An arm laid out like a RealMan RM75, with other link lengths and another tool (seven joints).
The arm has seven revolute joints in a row. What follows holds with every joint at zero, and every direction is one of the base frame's.
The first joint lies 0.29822 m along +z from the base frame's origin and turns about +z.
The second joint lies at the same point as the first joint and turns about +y.
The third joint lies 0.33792 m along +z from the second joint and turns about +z.
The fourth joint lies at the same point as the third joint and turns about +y.
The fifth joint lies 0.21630 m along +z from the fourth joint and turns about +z.
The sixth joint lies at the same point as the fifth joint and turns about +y.
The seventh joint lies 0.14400 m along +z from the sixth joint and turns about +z.
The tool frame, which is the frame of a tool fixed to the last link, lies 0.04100 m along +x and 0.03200 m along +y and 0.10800 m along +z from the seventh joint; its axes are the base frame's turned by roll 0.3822, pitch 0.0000 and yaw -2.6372 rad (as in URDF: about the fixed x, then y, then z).
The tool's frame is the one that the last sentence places.
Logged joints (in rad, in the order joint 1, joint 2, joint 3, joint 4, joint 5, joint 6, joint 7), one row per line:
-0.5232 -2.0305 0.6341 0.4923 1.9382 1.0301 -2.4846
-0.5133 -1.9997 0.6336 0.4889 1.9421 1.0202 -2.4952
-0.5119 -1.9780 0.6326 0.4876 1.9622 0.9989 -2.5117
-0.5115 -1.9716 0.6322 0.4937 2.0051 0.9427 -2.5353
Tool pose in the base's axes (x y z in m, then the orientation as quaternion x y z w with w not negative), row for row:
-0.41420 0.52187 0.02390 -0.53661 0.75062 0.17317 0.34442
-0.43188 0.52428 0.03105 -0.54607 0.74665 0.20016 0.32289
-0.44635 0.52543 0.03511 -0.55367 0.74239 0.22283 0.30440
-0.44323 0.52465 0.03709 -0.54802 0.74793 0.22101 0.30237
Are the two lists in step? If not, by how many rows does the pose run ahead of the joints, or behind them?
The pose runs 2 rows ahead of the joints: the pose in row i belongs to the joints in row i + 2.
